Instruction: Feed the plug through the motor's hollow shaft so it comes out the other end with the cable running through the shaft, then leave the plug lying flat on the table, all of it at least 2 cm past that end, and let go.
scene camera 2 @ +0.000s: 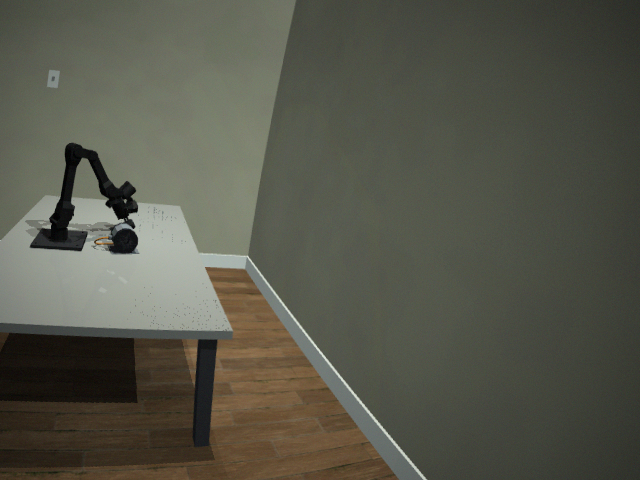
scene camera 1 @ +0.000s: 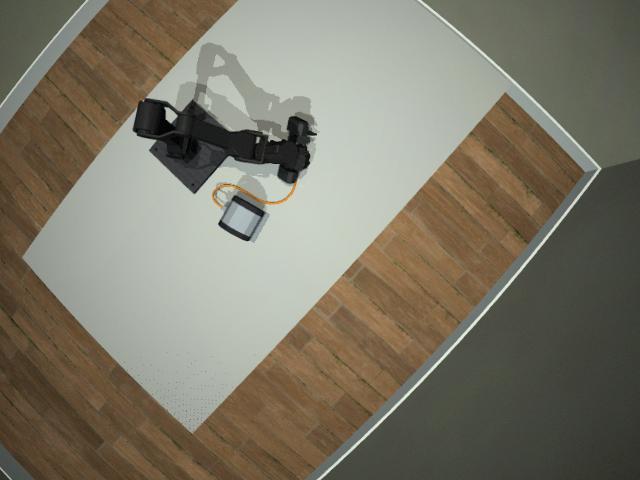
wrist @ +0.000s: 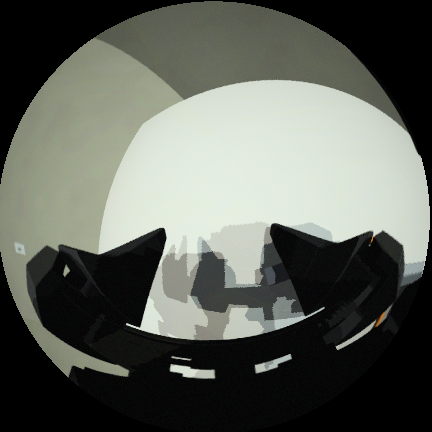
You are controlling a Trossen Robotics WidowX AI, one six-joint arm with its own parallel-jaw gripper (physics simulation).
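Seen in the pictures: gripper, fingertip midpoint: (scene camera 1: pixel 312 148) (wrist: pixel 218 231); arm's base, origin of the base link: (scene camera 2: pixel 58 238) (scene camera 1: pixel 187 149).
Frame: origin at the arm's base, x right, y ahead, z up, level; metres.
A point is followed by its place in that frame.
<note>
The motor (scene camera 1: pixel 241 219) {x 0.018, y 0.299, z 0.085 m} (scene camera 2: pixel 125 240) {x 0.032, y 0.294, z 0.029 m} lies on the table, with a light grey body and black end parts. Its hollow shaft cannot be made out. The orange cable (scene camera 1: pixel 271 203) {x -0.069, y 0.311, z -0.011 m} (scene camera 2: pixel 101 241) {x -0.018, y 0.186, z -0.010 m} starts at the motor's side nearest the arm base, curves around and passes out of sight under the gripper; small bits of the cable (wrist: pixel 381 318) show at the right in the wrist view. The plug does not show in any view. My gripper (wrist: pixel 218 231) {x -0.272, y 0.284, z 0.009 m} is open, its two black fingers wide apart with nothing between them, above the table beside the motor.
The black arm base plate (scene camera 1: pixel 193 180) {x 0.053, y 0.086, z -0.001 m} (scene camera 2: pixel 72 240) {x 0.006, y 0.062, z 0.000 m} stands on the white table (scene camera 1: pixel 155 289) {x 0.391, y 0.234, z -0.016 m} (scene camera 2: pixel 77 289) {x 0.444, y 0.164, z -0.016 m}, close to the cable loop. Arm shadows fall on the table behind the gripper. Wooden floor (scene camera 1: pixel 413 258) lies beyond the table edges.
</note>
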